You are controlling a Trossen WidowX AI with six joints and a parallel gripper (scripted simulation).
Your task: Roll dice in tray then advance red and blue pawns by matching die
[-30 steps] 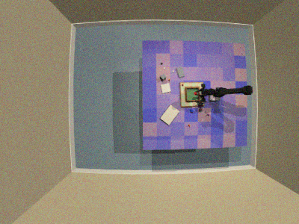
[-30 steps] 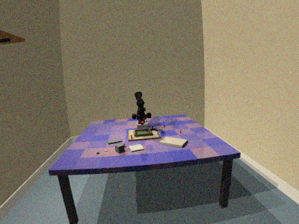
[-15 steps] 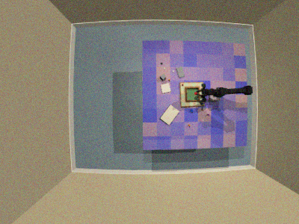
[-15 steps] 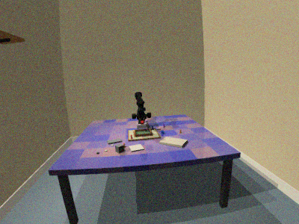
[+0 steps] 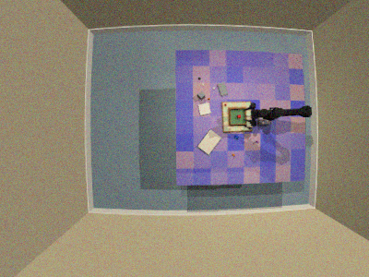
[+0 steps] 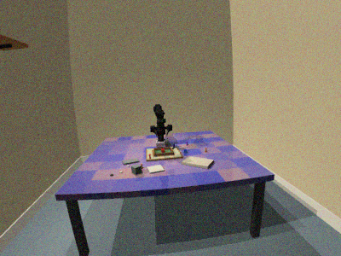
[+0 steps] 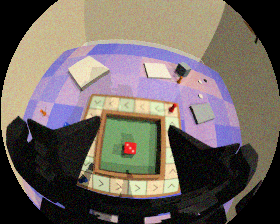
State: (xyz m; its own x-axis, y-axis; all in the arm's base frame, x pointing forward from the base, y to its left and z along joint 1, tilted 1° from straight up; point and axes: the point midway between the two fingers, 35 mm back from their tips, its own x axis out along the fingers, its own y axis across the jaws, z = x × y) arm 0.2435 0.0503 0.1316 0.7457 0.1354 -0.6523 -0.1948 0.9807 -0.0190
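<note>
The red pawn is 130 mm below my gripper tip, 130 mm ahead of it and 90 mm to the right of it. Also, from my gripper tip: grey slab (230 mm to the right, 180 mm ahead, 150 mm below); white slab (280 mm to the left, 210 mm ahead, 150 mm below); white card (310 mm ahead, 150 mm below, 10 mm to the right).
</note>
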